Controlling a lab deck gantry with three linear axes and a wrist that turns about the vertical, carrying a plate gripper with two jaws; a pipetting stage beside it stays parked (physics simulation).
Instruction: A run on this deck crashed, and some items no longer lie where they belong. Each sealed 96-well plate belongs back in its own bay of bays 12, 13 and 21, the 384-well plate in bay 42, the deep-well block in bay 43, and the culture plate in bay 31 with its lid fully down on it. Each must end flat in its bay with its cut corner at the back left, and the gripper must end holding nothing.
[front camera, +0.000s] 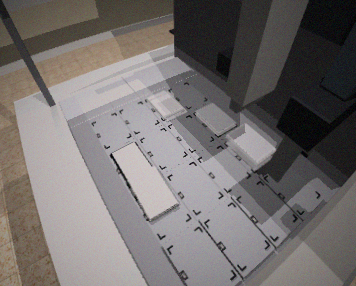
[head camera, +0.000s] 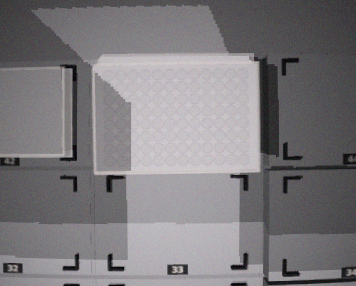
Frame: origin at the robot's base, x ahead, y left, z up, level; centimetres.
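Seen in the pictures: gripper, between the fingertips: (front camera: 287, 163); robot's base, origin of its link: (front camera: 92, 123).
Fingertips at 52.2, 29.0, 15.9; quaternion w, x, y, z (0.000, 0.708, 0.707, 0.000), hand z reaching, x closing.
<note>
Offsets run from my fingertips to a thing's top centre, as dx, dy, dz. "*": to the spot under its first point.
A pale sealed 96-well plate @[-13.0, +6.3, -10.3] (head camera: 195, 120) (front camera: 256, 142) lies on top of a taller block in bay 43. It sits shifted toward the front, so a strip of the block @[-13.0, +7.4, -11.7] (head camera: 175, 58) shows behind it. A pale plate @[-29.4, +7.4, -14.5] (front camera: 216, 119) (head camera: 30, 112) lies in bay 42. The culture plate and lid @[-43.4, -3.3, -13.7] (front camera: 165, 104) show at bay 31 in the front view; how the lid sits is too small to tell. Two sealed plates @[-29.4, -24.7, -14.5] (front camera: 131, 157) @[-17.6, -24.7, -13.0] (front camera: 157, 195) lie end to end across bays 12 and 13. My gripper's dark body is at the right in the front view; its jaws cannot be made out.
A tall light-grey column (front camera: 265, 50) hangs at the upper right and hides part of the area behind the deck. A thin dark post (front camera: 27, 55) stands at the left edge of the front view. Printed bay marks show at bay 33 @[* -13.0, -7.9, -15.9] (head camera: 177, 269) and bay 32 @[* -29.3, -7.9, -15.9] (head camera: 13, 268).
</note>
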